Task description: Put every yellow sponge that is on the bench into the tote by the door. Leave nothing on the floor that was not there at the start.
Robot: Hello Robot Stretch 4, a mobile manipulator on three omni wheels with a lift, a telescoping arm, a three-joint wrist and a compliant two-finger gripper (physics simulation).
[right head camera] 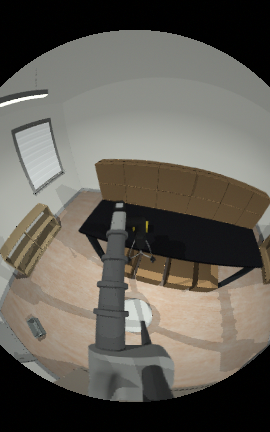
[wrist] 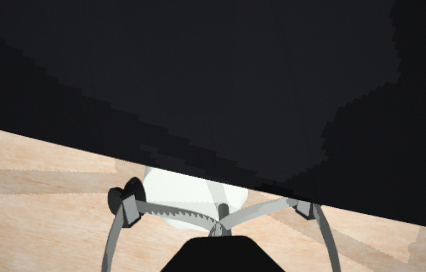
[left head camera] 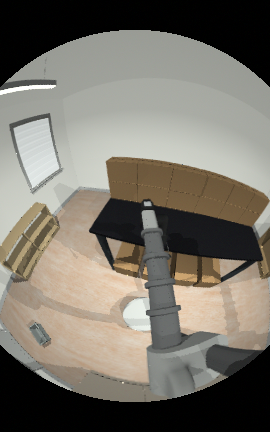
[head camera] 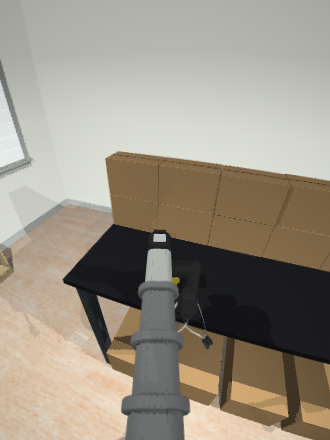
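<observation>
A yellow sponge [head camera: 175, 281] [right head camera: 147, 226] lies on the black bench [head camera: 300, 300] [left head camera: 215, 235] [right head camera: 200, 240] [wrist: 200, 75], mostly hidden behind the arm and wrist. The sponge does not show in the wrist view. My gripper [right head camera: 140, 259] [wrist: 217, 189] is open and empty, its fingers pointing down near the bench's front edge. In the head view one finger is hidden behind the arm. In the wrist view the right fingertip is partly lost against the black bench. A small grey tote [left head camera: 40, 334] [right head camera: 36, 327] stands on the floor at the lower left.
Brown boxes [head camera: 190, 197] [left head camera: 155, 182] [right head camera: 175, 185] stand stacked behind the bench, and open brown boxes [head camera: 255, 380] sit under it. A wooden shelf unit [left head camera: 21, 227] [right head camera: 22, 227] stands at the left wall. A round white shape [left head camera: 135, 314] [right head camera: 137, 315] [wrist: 165, 195] is on the floor before the bench.
</observation>
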